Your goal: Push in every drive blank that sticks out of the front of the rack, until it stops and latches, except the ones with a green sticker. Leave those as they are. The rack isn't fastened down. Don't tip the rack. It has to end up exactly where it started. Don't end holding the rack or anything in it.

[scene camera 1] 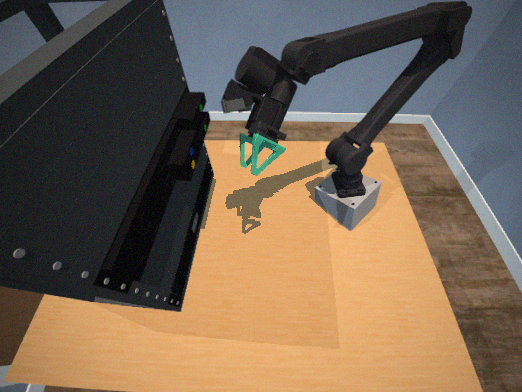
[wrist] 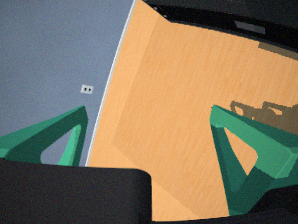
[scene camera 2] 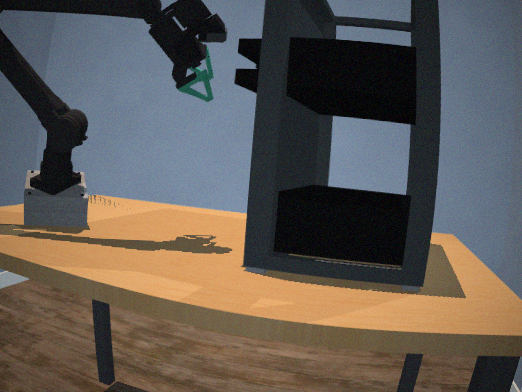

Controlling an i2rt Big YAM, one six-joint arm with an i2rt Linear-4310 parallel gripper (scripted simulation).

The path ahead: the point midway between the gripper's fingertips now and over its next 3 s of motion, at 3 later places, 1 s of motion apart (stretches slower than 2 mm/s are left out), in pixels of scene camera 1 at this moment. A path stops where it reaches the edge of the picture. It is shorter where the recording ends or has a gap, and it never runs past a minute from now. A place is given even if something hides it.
The gripper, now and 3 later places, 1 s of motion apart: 247,170; 252,158; 259,142; 260,139
